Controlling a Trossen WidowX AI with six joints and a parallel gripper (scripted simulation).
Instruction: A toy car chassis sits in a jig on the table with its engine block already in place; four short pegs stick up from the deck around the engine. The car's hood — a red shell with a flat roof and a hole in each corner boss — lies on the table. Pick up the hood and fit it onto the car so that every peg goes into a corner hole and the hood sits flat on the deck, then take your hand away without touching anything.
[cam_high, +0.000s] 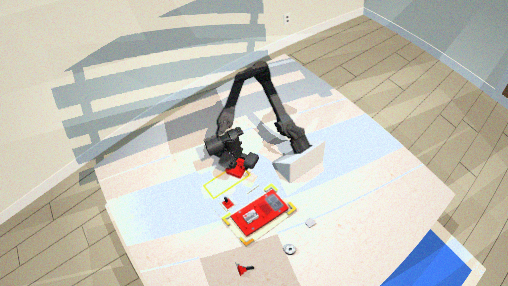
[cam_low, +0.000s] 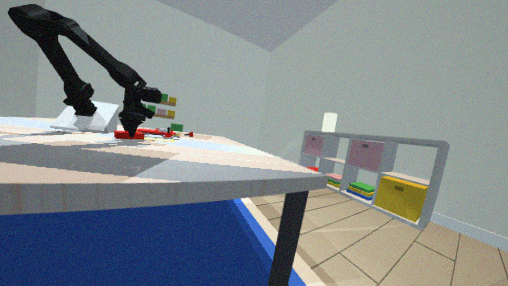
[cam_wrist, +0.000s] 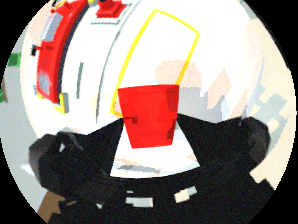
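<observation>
My gripper tip is 1 cm below the red hood.
</observation>
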